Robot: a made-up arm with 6 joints.
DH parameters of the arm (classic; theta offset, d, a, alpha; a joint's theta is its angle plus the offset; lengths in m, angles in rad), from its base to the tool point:
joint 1: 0 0.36 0.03 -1.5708
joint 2: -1.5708 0 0.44 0
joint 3: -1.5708 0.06 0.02 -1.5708
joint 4: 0 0.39 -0.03 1.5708
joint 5: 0 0.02 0.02 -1.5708
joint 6: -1.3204 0.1 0 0.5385
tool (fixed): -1.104 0 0 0
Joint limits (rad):
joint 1: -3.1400..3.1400
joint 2: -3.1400..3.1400
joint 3: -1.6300..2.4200
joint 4: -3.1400..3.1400
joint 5: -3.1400..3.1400
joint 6: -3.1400..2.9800
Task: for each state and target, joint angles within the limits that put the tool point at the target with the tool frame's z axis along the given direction. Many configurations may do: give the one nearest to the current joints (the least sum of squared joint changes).
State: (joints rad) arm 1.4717 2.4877 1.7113 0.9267 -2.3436 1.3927
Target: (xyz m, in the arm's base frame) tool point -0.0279 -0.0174 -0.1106 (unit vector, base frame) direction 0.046 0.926 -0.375
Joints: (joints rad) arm 1.9367 2.5198 1.9752 1.3362 -2.2748 1.8327
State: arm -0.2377 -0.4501 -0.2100 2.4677 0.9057 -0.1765
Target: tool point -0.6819 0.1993 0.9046 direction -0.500 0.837 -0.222
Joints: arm -0.1313 -0.7394 -0.1945 2.2287 0.6709 -0.3310
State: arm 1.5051 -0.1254 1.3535 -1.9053 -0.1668 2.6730
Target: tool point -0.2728 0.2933 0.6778 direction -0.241 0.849 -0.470
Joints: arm 2.3200 -0.2432 2.1352 -2.3001 0.5226 1.9475
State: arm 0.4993 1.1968 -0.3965 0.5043 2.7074 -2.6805
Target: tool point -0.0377 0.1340 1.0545 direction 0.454 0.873 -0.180
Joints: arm 0.7786 0.3601 -0.8874 0.5635 2.7790 -3.1399
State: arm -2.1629 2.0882 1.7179 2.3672 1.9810 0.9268
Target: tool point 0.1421 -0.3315 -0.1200 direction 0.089 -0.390 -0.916
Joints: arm -1.4864 1.6309 2.0297 2.4419 1.0543 1.7242
